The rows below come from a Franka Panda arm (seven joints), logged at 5 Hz.
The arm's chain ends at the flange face. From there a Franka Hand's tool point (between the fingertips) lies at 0.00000 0.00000 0.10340 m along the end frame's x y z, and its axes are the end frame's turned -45 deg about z.
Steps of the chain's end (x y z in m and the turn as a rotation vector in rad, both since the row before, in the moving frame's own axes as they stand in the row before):
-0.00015, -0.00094, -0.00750, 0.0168, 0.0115, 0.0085
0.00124, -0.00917, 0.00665, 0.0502, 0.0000, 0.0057
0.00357, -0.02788, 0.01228, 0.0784, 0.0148, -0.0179
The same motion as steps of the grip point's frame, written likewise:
0.00263, -0.00115, -0.00752, 0.0037, 0.0200, 0.0085
0.01104, -0.00927, 0.00652, 0.0355, 0.0355, 0.0057
0.02900, -0.02190, 0.01195, 0.0450, 0.0659, -0.0179

